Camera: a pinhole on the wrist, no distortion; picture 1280 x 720 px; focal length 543.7 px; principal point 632.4 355.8 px. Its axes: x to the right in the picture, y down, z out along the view. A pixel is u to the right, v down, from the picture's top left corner.
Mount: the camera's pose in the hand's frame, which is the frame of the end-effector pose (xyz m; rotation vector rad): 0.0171 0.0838 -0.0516 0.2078 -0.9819 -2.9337
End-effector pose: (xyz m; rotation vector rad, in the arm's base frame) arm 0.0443 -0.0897 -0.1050 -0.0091 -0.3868 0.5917
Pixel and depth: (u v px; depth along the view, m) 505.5 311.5 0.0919
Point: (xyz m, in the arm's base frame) -0.0224 0.0440 -0.0957
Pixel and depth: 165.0 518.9 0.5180
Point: -0.0078 0.3229 0.4609
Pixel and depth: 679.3 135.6 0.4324
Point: -0.3402 0.2467 -0.0220
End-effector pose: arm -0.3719 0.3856 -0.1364 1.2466 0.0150 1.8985
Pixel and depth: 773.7 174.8 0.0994
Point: -0.4714 0.2617 -0.0792
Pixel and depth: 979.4 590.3 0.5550
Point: -0.0609 -0.2073 -0.1141
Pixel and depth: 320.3 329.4 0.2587
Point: -0.4325 0.2339 0.1529
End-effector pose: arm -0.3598 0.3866 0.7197 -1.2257 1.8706 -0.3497
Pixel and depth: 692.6 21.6 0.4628
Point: -0.5964 0.7779 0.3212
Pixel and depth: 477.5 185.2 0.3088
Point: -0.4746 0.5335 0.3820
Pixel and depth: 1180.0 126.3 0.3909
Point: -0.4607 0.9740 0.6038
